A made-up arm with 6 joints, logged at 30 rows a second.
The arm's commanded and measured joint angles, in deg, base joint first. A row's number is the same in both.
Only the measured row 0 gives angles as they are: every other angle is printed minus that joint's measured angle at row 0.
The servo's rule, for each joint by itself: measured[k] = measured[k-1] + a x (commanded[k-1-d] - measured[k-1]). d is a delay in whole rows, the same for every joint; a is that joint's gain. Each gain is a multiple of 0.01, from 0.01 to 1. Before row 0 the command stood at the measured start. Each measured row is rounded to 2 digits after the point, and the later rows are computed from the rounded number. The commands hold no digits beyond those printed.
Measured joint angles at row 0:
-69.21, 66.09, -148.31, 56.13, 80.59, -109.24
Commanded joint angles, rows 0 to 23:
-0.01, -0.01, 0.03, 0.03, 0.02, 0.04
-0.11, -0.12, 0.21, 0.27, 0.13, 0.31
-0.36, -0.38, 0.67, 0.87, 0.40, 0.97
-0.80, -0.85, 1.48, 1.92, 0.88, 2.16
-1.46, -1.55, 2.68, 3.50, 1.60, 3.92
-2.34, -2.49, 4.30, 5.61, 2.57, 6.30
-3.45, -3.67, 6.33, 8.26, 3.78, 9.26
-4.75, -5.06, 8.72, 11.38, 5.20, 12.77
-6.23, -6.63, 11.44, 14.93, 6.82, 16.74
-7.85, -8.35, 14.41, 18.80, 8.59, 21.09
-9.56, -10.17, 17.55, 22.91, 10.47, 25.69
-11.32, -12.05, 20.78, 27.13, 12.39, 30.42
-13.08, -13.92, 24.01, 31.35, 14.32, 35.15
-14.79, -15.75, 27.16, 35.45, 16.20, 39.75
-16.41, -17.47, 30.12, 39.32, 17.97, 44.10
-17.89, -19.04, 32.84, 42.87, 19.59, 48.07
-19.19, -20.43, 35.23, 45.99, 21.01, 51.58
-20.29, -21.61, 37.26, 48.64, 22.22, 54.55
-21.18, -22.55, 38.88, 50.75, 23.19, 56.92
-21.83, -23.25, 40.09, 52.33, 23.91, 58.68
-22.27, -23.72, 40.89, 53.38, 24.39, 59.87
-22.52, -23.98, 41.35, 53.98, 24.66, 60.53
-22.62, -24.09, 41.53, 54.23, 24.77, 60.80
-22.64, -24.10, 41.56, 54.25, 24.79, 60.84
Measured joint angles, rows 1 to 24:
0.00, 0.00, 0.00, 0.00, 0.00, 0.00
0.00, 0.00, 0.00, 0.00, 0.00, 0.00
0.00, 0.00, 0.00, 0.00, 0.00, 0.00
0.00, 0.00, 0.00, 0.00, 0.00, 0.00
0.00, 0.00, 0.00, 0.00, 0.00, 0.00
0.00, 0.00, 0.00, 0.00, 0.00, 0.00
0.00, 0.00, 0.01, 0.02, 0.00, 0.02
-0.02, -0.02, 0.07, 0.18, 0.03, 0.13
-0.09, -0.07, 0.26, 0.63, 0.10, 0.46
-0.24, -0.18, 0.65, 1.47, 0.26, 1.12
-0.50, -0.37, 1.30, 2.79, 0.53, 2.21
-0.89, -0.67, 2.26, 4.62, 0.94, 3.81
-1.43, -1.09, 3.56, 6.99, 1.51, 5.94
-2.13, -1.65, 5.21, 9.84, 2.25, 8.60
-2.99, -2.35, 7.20, 13.15, 3.16, 11.77
-4.01, -3.19, 9.51, 16.82, 4.25, 15.40
-5.18, -4.17, 12.08, 20.78, 5.49, 19.41
-6.47, -5.27, 14.86, 24.91, 6.87, 23.70
-7.86, -6.48, 17.79, 29.10, 8.36, 28.17
-9.32, -7.78, 20.79, 33.23, 9.93, 32.69
-10.81, -9.14, 23.78, 37.19, 11.54, 37.14
-12.30, -10.53, 26.68, 40.88, 13.15, 41.40
-13.75, -11.92, 29.42, 44.20, 14.72, 45.37
-15.12, -13.28, 31.93, 47.09, 16.22, 48.95
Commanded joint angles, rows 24 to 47:
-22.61, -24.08, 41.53, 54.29, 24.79, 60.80
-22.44, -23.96, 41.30, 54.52, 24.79, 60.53
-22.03, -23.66, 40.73, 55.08, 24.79, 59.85
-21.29, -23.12, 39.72, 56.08, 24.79, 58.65
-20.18, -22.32, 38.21, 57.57, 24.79, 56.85
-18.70, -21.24, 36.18, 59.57, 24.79, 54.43
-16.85, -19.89, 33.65, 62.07, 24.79, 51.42
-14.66, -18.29, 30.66, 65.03, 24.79, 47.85
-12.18, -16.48, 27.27, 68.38, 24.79, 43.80
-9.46, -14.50, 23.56, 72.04, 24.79, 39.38
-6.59, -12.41, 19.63, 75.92, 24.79, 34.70
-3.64, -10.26, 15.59, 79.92, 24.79, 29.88
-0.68, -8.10, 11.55, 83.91, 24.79, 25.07
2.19, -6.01, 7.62, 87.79, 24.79, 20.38
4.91, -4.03, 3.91, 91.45, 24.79, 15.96
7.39, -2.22, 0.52, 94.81, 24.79, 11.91
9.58, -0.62, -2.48, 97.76, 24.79, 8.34
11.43, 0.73, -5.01, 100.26, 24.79, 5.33
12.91, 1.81, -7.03, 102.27, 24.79, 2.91
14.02, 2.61, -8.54, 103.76, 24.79, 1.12
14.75, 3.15, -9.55, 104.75, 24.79, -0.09
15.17, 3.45, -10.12, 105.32, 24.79, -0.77
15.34, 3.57, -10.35, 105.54, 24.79, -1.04
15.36, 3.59, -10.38, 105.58, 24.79, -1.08
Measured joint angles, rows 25 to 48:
-16.39, -14.58, 34.15, 49.47, 17.61, 52.06
-17.53, -15.79, 36.05, 51.33, 18.87, 54.64
-18.53, -16.90, 37.60, 52.66, 19.97, 56.68
-19.37, -17.89, 38.80, 53.52, 20.91, 58.18
-20.05, -18.76, 39.67, 53.98, 21.68, 59.20
-20.59, -19.51, 40.27, 54.16, 22.30, 59.84
-21.01, -20.15, 40.67, 54.24, 22.80, 60.21
-21.31, -20.68, 40.87, 54.42, 23.20, 60.33
-21.46, -21.10, 40.83, 54.85, 23.52, 60.14
-21.42, -21.38, 40.47, 55.65, 23.77, 59.56
-21.16, -21.51, 39.75, 56.90, 23.97, 58.50
-20.64, -21.47, 38.61, 58.64, 24.13, 56.91
-19.84, -21.25, 37.02, 60.87, 24.26, 54.77
-18.75, -20.84, 34.98, 63.57, 24.37, 52.07
-17.37, -20.23, 32.51, 66.70, 24.45, 48.84
-15.71, -19.43, 29.65, 70.17, 24.52, 45.15
-13.79, -18.45, 26.44, 73.91, 24.57, 41.07
-11.66, -17.30, 22.97, 77.82, 24.61, 36.71
-9.35, -16.01, 19.32, 81.78, 24.65, 32.17
-6.93, -14.61, 15.58, 85.69, 24.68, 27.57
-4.44, -13.13, 11.85, 89.43, 24.70, 23.04
-1.96, -11.60, 8.22, 92.93, 24.72, 18.70
0.46, -10.06, 4.80, 96.07, 24.73, 14.66
2.76, -8.55, 1.66, 98.79, 24.74, 11.02

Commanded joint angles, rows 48 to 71:
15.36, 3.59, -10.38, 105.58, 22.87, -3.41
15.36, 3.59, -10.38, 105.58, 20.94, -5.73
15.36, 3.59, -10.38, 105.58, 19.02, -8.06
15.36, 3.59, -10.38, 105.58, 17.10, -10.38
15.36, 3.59, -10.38, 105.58, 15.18, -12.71
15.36, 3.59, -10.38, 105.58, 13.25, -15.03
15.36, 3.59, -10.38, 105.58, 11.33, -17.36
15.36, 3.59, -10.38, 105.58, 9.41, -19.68
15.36, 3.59, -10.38, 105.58, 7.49, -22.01
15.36, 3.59, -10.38, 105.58, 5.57, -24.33
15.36, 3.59, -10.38, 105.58, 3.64, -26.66
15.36, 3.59, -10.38, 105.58, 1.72, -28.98
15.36, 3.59, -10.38, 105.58, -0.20, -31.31
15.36, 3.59, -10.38, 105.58, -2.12, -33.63
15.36, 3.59, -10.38, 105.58, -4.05, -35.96
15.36, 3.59, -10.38, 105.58, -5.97, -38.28
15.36, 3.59, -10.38, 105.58, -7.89, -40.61
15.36, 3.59, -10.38, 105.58, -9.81, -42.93
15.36, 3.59, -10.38, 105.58, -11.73, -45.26
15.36, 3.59, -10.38, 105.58, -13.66, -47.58
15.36, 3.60, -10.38, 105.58, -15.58, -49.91
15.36, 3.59, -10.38, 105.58, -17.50, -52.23
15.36, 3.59, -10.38, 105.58, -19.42, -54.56
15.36, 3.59, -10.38, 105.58, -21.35, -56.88
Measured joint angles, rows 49 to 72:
4.89, -7.10, -1.12, 101.05, 24.75, 7.86
6.81, -5.74, -3.49, 102.81, 24.76, 5.23
8.48, -4.50, -5.43, 104.07, 24.77, 3.16
9.88, -3.39, -6.93, 104.88, 24.77, 1.63
11.03, -2.42, -8.02, 105.31, 24.77, 0.59
11.94, -1.58, -8.78, 105.49, 24.77, -0.06
12.66, -0.86, -9.29, 105.55, 24.39, -1.37
13.23, -0.24, -9.64, 105.57, 23.70, -3.07
13.68, 0.30, -9.88, 105.58, 22.76, -5.02
14.03, 0.76, -10.04, 105.58, 21.63, -7.11
14.31, 1.16, -10.15, 105.58, 20.34, -9.29
14.53, 1.50, -10.22, 105.58, 18.92, -11.53
14.70, 1.79, -10.27, 105.58, 17.40, -13.80
14.84, 2.04, -10.31, 105.58, 15.80, -16.09
14.95, 2.26, -10.33, 105.58, 14.14, -18.40
15.04, 2.45, -10.35, 105.58, 12.43, -20.71
15.11, 2.61, -10.36, 105.58, 10.67, -23.03
15.16, 2.75, -10.37, 105.58, 8.88, -25.35
15.20, 2.87, -10.37, 105.58, 7.06, -27.67
15.23, 2.97, -10.37, 105.58, 5.22, -29.99
15.26, 3.06, -10.37, 105.58, 3.37, -32.32
15.28, 3.13, -10.37, 105.58, 1.50, -34.64
15.30, 3.19, -10.37, 105.58, -0.38, -36.97
15.31, 3.25, -10.37, 105.58, -2.27, -39.29

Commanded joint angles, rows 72 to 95:
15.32, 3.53, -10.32, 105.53, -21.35, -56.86
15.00, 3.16, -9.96, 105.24, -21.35, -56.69
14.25, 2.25, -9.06, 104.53, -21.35, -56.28
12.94, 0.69, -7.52, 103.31, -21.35, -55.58
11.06, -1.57, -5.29, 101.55, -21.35, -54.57
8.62, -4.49, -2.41, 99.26, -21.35, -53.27
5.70, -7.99, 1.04, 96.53, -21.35, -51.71
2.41, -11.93, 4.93, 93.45, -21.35, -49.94
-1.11, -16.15, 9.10, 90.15, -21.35, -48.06
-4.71, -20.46, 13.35, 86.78, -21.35, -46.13
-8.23, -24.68, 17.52, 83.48, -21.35, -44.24
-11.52, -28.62, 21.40, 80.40, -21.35, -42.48
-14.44, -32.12, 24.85, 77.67, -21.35, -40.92
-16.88, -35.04, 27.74, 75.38, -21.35, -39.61
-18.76, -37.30, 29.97, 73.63, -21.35, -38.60
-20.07, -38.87, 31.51, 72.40, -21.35, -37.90
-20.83, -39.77, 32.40, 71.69, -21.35, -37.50
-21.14, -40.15, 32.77, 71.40, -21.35, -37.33
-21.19, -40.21, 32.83, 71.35, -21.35, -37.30
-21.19, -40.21, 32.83, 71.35, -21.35, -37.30
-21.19, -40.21, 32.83, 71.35, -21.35, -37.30
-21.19, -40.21, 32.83, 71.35, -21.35, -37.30
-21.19, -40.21, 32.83, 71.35, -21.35, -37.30
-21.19, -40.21, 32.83, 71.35, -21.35, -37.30
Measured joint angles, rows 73 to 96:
15.32, 3.30, -10.37, 105.58, -4.16, -41.62
15.33, 3.34, -10.37, 105.58, -6.06, -43.94
15.34, 3.38, -10.37, 105.58, -7.96, -46.27
15.34, 3.41, -10.37, 105.58, -9.87, -48.59
15.34, 3.44, -10.37, 105.58, -11.78, -50.92
15.34, 3.46, -10.37, 105.58, -13.69, -53.24
15.34, 3.47, -10.35, 105.55, -15.22, -54.65
15.27, 3.43, -10.23, 105.35, -16.45, -55.45
15.06, 3.26, -9.86, 104.82, -17.43, -55.77
14.61, 2.90, -9.11, 103.84, -18.21, -55.70
13.86, 2.27, -7.89, 102.35, -18.84, -55.26
12.76, 1.32, -6.14, 100.34, -19.34, -54.48
11.28, 0.02, -3.84, 97.86, -19.74, -53.40
9.42, -1.65, -1.03, 94.99, -20.06, -52.05
7.21, -3.68, 2.21, 91.84, -20.32, -50.49
4.71, -6.03, 5.77, 88.55, -20.53, -48.79
1.99, -8.64, 9.53, 85.25, -20.69, -47.02
-0.85, -11.44, 13.33, 82.10, -20.82, -45.25
-3.70, -14.34, 17.02, 79.22, -20.93, -43.56
-6.47, -17.24, 20.45, 76.72, -21.01, -42.02
-9.05, -20.05, 23.50, 74.71, -21.08, -40.69
-11.36, -22.68, 26.06, 73.21, -21.13, -39.60
-13.35, -25.07, 28.09, 72.22, -21.17, -38.78
-14.99, -27.18, 29.59, 71.69, -21.21, -38.21

